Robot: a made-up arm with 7 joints. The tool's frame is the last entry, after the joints. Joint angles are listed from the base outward. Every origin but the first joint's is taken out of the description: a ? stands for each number. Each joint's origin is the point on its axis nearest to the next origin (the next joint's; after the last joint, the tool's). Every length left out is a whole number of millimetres.
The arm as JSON. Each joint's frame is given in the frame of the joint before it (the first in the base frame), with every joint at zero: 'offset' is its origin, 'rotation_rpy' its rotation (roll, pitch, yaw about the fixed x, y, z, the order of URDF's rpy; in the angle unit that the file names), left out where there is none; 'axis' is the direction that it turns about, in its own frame. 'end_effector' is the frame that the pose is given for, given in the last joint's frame.
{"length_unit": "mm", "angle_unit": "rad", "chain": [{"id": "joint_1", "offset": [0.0, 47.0, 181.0], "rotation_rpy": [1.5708, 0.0, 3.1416], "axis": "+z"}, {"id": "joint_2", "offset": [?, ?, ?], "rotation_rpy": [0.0, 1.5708, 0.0], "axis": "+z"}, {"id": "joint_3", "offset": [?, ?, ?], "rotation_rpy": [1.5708, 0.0, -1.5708], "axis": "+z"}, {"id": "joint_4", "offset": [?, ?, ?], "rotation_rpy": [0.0, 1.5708, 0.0], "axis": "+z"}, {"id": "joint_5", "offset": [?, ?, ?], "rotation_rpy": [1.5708, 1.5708, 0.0], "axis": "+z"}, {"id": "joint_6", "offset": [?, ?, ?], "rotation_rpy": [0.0, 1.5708, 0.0], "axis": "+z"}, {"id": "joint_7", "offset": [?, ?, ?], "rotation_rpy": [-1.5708, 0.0, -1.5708], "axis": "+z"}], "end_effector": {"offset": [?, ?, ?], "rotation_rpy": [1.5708, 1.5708, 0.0]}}
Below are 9 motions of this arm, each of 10 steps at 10 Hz.
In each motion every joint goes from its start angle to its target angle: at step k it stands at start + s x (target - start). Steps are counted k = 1, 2, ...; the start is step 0. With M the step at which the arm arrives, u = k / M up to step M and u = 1 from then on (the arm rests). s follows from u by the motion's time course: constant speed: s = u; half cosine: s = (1 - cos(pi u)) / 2; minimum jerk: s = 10 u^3 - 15 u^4 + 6 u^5.
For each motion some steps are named. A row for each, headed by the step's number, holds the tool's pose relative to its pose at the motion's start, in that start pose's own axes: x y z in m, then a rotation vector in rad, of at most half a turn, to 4 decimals.
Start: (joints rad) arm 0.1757 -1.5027 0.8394 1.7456 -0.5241 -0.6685 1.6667
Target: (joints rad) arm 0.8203 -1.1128 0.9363 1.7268 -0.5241 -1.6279 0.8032
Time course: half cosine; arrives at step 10
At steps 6, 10:
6: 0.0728 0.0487 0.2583 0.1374 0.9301 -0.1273
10: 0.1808 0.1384 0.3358 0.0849 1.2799 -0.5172

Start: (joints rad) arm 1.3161 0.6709 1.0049 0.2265 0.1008 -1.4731 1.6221
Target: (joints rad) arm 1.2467 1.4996 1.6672 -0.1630 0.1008 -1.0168 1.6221
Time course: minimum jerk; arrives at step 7
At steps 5, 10:
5: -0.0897 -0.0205 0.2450 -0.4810 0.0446 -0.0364
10: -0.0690 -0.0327 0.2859 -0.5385 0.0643 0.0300

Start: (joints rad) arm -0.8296 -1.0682 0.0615 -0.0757 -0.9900 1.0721 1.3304
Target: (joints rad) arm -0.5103 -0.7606 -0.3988 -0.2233 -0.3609 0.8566 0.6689
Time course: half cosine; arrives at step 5
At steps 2, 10:
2: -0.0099 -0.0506 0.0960 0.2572 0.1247 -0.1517
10: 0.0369 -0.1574 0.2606 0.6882 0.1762 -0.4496

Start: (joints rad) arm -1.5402 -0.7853 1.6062 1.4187 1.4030 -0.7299 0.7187
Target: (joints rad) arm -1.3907 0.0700 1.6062 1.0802 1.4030 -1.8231 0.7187
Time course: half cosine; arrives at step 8
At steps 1, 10:
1: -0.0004 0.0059 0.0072 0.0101 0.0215 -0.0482
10: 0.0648 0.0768 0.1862 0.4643 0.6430 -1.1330

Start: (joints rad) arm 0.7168 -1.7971 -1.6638 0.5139 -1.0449 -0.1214 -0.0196
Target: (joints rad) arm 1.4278 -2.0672 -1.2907 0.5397 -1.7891 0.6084 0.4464
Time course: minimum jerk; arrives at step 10
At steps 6, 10:
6: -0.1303 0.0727 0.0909 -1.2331 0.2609 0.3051
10: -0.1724 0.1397 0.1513 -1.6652 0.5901 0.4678

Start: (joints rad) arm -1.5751 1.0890 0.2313 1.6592 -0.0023 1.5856 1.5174
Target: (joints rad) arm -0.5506 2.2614 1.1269 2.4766 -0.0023 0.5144 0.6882
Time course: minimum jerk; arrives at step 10
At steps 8, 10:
8: 0.4996 0.4486 0.5085 -0.8066 0.6332 -1.2259
10: 0.5279 0.4626 0.5098 -0.7975 0.5727 -1.4040

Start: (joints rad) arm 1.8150 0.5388 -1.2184 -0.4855 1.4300 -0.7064 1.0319
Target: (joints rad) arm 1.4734 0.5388 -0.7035 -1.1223 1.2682 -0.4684 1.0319
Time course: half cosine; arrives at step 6
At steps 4, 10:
4: 0.0545 0.0266 0.0962 -0.3305 0.1037 0.2928
10: 0.0859 0.0297 0.1199 -0.4005 0.1368 0.4148

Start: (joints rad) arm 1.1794 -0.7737 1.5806 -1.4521 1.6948 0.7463 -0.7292
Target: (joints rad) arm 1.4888 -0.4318 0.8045 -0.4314 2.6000 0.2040 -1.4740
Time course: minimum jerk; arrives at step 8
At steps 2, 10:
2: -0.0356 -0.0400 -0.0578 0.0193 -0.0936 0.0875
10: -0.2604 -0.6747 -0.2805 0.5243 0.0569 1.1240

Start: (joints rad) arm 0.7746 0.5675 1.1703 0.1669 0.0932 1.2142 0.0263
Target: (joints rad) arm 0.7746 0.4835 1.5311 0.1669 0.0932 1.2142 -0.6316
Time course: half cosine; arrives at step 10
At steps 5, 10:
5: 0.0430 -0.0719 0.0384 0.4942 0.0833 0.0120
10: 0.0967 -0.1591 0.0694 0.9834 0.1798 -0.0032

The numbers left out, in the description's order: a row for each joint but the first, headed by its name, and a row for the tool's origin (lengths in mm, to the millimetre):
joint_2: 268.0 96.0 0.0
joint_3: 266.0 16.0 0.0
joint_4: -444.0 -24.0 0.0
joint_5: -24.0 130.0 0.0
joint_6: 155.0 -217.0 0.0
joint_7: 176.0 21.0 0.0
tool: 42.0 86.0 0.0

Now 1 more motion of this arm.
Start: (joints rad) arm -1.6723 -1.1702 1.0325 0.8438 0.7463 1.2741 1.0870
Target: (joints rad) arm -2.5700 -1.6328 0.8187 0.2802 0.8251 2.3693 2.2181
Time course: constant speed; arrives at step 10
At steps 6, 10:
6: 0.1159 -0.0751 -0.0290 -0.2026 -1.5117 0.2182
10: 0.1849 -0.0488 0.0874 0.2288 -2.3262 -0.1986

